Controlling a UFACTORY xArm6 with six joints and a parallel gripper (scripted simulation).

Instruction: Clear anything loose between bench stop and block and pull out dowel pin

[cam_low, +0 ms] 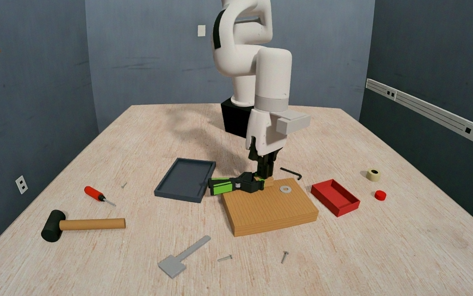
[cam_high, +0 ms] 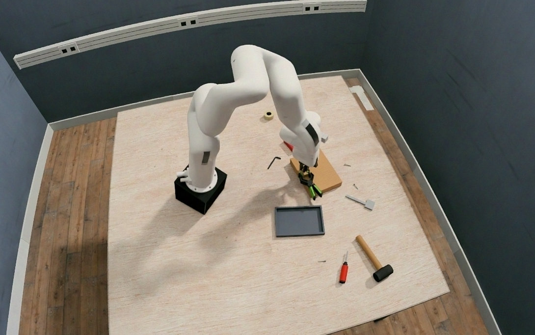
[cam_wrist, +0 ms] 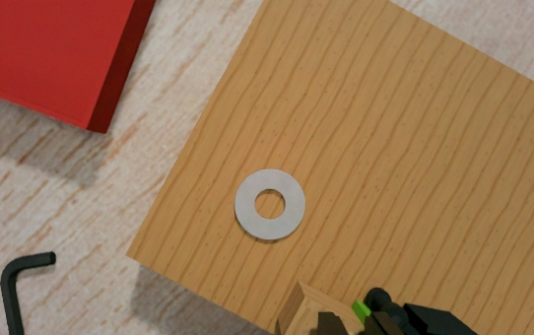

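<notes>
The dowel pin lies 20 mm below my hand. Round my hand: small wooden block: 40 mm below; then hex key: 90 mm behind, 120 mm to the left, 80 mm below; then washer: 20 mm ahead, 50 mm to the left, 50 mm below.
</notes>
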